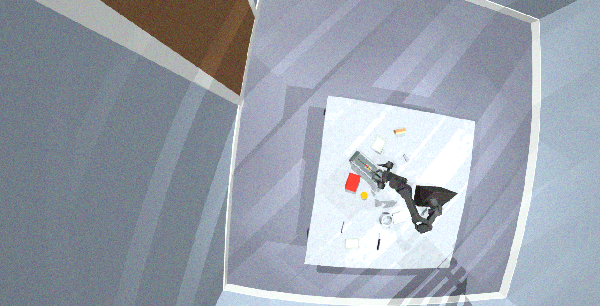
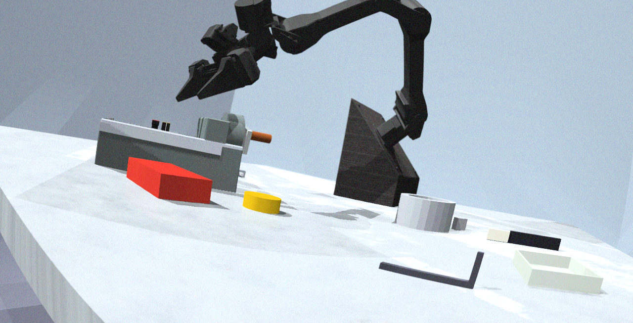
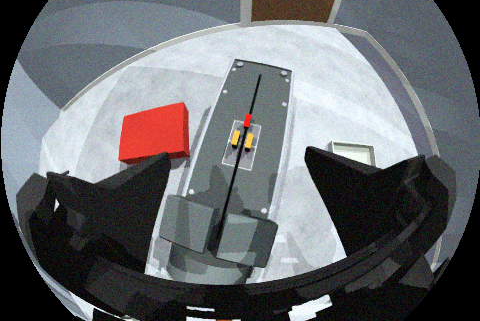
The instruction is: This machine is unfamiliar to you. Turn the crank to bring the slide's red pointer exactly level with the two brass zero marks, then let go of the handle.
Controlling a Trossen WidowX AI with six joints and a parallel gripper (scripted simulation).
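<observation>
The brown handle lies 15 cm behind my gripper tip, 5 cm to the left of it and 4 cm below it. Round my gripper tip: yellow disc: 2 cm behind, 20 cm to the left, 13 cm below; red pointer: 5 cm ahead, 2 cm to the right, 5 cm below; black L-shaped bar: 7 cm ahead, 50 cm to the left, 12 cm below.
</observation>
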